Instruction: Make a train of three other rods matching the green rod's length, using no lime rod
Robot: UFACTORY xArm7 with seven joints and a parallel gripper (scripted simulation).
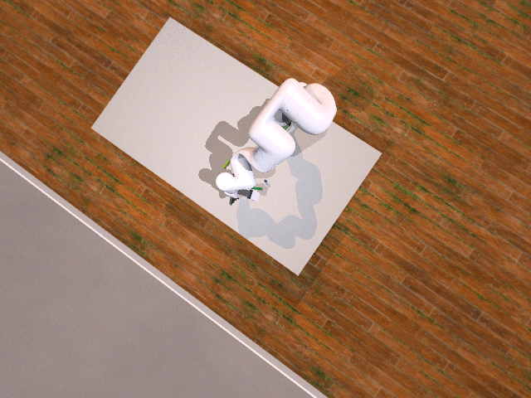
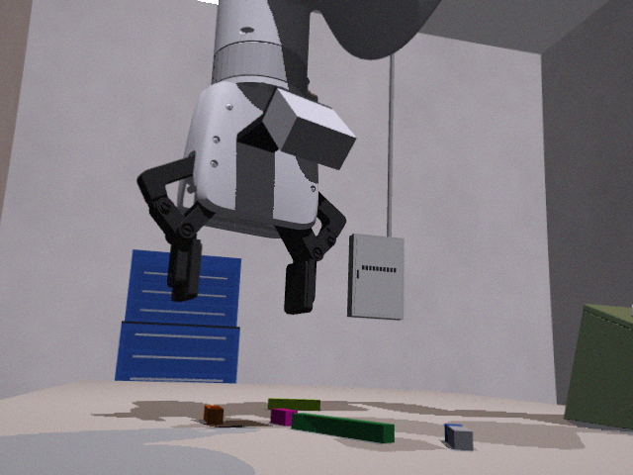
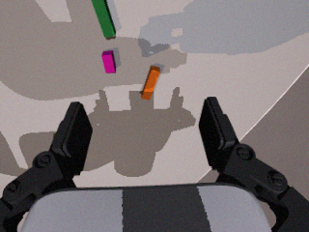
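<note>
Now: hand 90 mm above the orange rod, 20 mm to the left of it and 20 mm short of it. Also, from my hand: magenta rod 90 mm below, 30 mm behind, 10 mm to the right; then blue rod 130 mm behind, 90 mm below, 60 mm to the left; then green rod 90 mm below, 70 mm behind, 50 mm to the left.
</note>
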